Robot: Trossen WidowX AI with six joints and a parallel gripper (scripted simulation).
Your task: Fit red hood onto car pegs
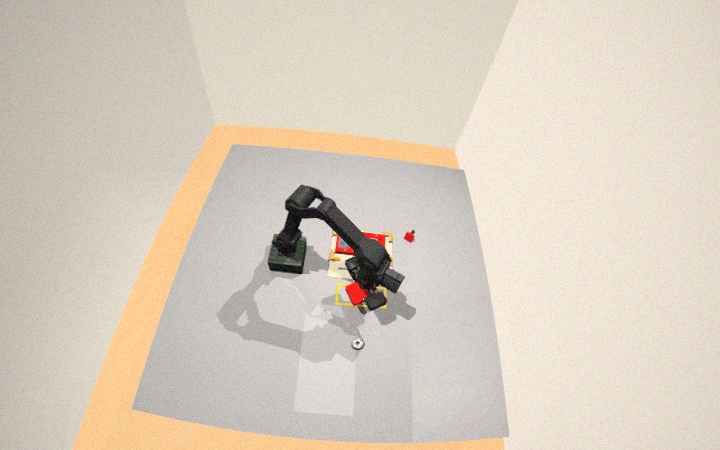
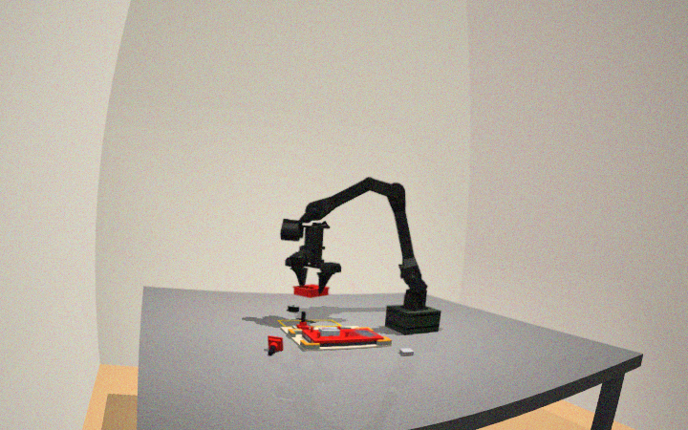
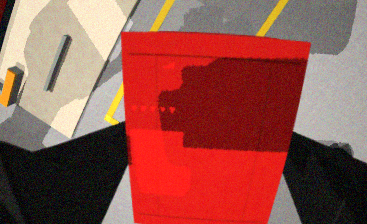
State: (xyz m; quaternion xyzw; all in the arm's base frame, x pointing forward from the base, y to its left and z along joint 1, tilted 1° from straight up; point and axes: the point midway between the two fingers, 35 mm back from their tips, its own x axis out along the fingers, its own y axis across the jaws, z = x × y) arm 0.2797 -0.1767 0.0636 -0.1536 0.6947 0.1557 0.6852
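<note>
The grey engine block lies 50 mm ahead of my gripper tip, 250 mm to the left of it and 80 mm below it. The rest, counted from my gripper tip: cream jig 20 mm ahead, 210 mm to the left, 90 mm below; then red hood 10 mm above.
</note>
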